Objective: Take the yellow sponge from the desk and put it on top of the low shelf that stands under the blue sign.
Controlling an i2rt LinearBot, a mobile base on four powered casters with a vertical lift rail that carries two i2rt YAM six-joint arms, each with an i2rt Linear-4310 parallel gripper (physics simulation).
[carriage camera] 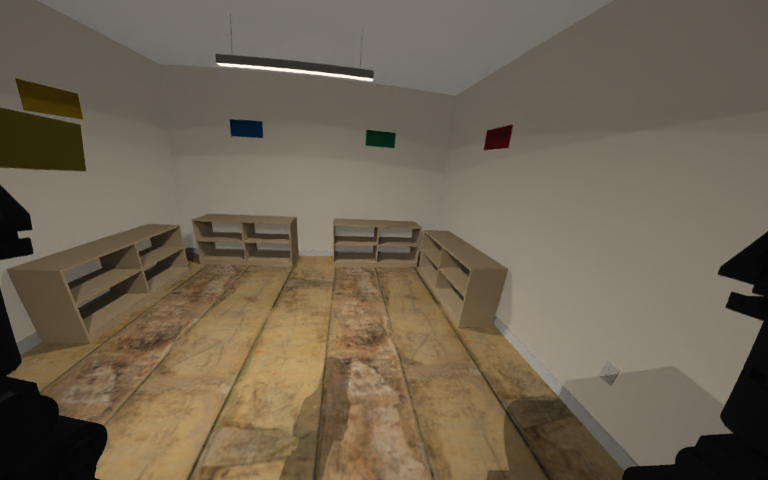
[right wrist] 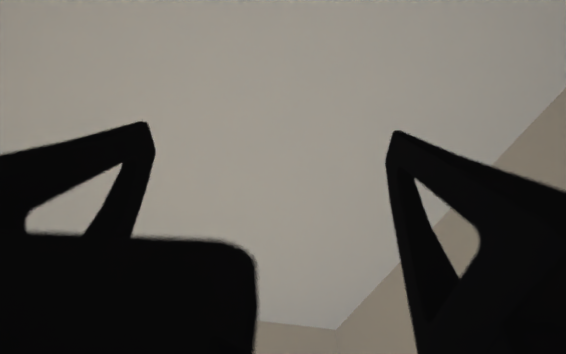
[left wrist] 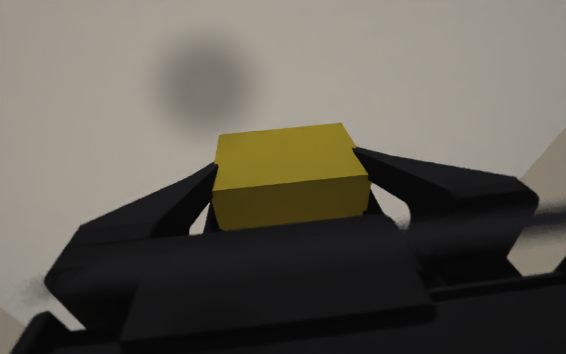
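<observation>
The yellow sponge (carriage camera: 40, 142) (left wrist: 290, 156) is held up off any surface. Part of it shows large and close at the left edge in the carriage camera. My left gripper (left wrist: 285, 163) is shut on the sponge, one fingertip against each side. My right gripper (right wrist: 269, 141) is open, with its fingers wide apart and nothing between them. The blue sign (carriage camera: 246, 128) is on the far wall, left of the middle. The low shelf (carriage camera: 244, 217) under it is a wooden unit with open compartments, standing against that wall, well beyond the grippers. The desk does not show.
Another low shelf (carriage camera: 96, 249) stands along the left wall under a yellow sign (carriage camera: 52, 99). A third shelf (carriage camera: 376, 223) stands under the green sign (carriage camera: 380, 139). A fourth shelf (carriage camera: 484, 297) stands along the right wall, near the red sign (carriage camera: 498, 137). Wooden floor (carriage camera: 288, 350) lies between them.
</observation>
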